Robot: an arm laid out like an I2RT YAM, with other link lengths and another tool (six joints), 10 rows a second.
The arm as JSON. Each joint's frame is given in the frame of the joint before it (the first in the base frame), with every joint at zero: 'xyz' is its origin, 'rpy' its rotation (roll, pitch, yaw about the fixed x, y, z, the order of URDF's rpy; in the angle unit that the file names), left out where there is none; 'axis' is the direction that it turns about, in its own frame. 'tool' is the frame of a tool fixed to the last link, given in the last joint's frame.
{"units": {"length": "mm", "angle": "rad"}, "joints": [
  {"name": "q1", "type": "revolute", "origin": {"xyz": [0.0, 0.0, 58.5]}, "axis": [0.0, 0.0, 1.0]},
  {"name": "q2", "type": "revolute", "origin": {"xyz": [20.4, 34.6, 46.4], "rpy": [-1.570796, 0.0, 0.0]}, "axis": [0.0, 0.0, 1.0]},
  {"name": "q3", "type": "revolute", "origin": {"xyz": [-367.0, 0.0, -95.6], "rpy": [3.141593, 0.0, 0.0]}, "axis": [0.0, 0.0, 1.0]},
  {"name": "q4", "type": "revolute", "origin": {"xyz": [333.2, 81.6, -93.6]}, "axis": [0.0, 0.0, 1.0]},
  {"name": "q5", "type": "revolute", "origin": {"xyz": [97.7, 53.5, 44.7], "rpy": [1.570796, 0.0, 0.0]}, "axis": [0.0, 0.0, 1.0]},
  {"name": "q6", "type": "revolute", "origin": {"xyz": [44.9, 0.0, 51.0], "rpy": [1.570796, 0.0, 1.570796]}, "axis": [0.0, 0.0, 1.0]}
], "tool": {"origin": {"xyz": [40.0, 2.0, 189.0], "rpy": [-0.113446, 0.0, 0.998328]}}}
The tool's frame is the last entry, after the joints.
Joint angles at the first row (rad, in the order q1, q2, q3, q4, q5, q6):
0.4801 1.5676 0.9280 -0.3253 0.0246 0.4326
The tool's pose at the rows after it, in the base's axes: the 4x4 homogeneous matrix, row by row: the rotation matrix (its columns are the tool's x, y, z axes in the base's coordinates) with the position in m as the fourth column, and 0 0 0 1 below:
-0.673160 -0.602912 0.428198 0.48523; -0.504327 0.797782 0.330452 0.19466; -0.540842 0.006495 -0.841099 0.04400; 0 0 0 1
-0.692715 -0.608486 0.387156 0.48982; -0.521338 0.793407 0.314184 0.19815; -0.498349 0.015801 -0.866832 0.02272; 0 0 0 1
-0.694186 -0.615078 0.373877 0.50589; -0.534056 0.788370 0.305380 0.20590; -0.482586 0.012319 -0.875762 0.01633; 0 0 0 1
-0.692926 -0.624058 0.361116 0.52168; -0.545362 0.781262 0.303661 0.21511; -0.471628 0.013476 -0.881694 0.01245; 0 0 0 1
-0.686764 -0.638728 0.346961 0.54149; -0.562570 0.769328 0.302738 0.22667; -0.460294 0.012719 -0.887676 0.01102; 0 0 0 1
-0.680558 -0.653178 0.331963 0.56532; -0.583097 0.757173 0.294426 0.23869; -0.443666 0.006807 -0.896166 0.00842; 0 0 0 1
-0.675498 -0.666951 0.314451 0.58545; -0.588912 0.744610 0.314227 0.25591; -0.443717 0.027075 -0.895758 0.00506; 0 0 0 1
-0.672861 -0.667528 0.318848 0.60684; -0.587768 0.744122 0.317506 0.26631; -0.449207 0.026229 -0.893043 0.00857; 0 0 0 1
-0.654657 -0.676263 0.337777 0.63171; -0.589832 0.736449 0.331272 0.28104; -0.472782 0.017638 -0.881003 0.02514; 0 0 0 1
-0.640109 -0.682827 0.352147 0.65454; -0.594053 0.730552 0.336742 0.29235; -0.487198 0.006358 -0.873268 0.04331; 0 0 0 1
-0.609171 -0.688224 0.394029 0.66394; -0.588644 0.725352 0.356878 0.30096; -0.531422 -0.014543 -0.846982 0.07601; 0 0 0 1
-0.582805 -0.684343 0.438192 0.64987; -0.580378 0.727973 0.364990 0.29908; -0.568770 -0.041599 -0.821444 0.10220; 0 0 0 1
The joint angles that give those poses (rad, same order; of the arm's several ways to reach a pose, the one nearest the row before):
0.4801 1.6244 0.9586 -0.3252 0.0169 0.4356
0.4801 1.6933 0.9923 -0.3404 0.0123 0.4295
0.4801 1.7563 1.0536 -0.3558 0.0138 0.4188
0.4801 1.8130 1.1179 -0.3757 0.0092 0.4081
0.4801 1.8774 1.2037 -0.4094 0.0031 0.3897
0.4801 1.9556 1.3110 -0.4554 0.0031 0.3682
0.4801 2.0247 1.4062 -0.4862 -0.0230 0.3605
0.4786 2.0784 1.4967 -0.5168 -0.0245 0.3590
0.4801 2.1214 1.6024 -0.5520 -0.0276 0.3498
0.4801 2.1659 1.7190 -0.6057 -0.0261 0.3391
0.4862 2.1417 1.7503 -0.6060 -0.0215 0.3344
0.5000 2.0543 1.6647 -0.5570 0.0000 0.3405

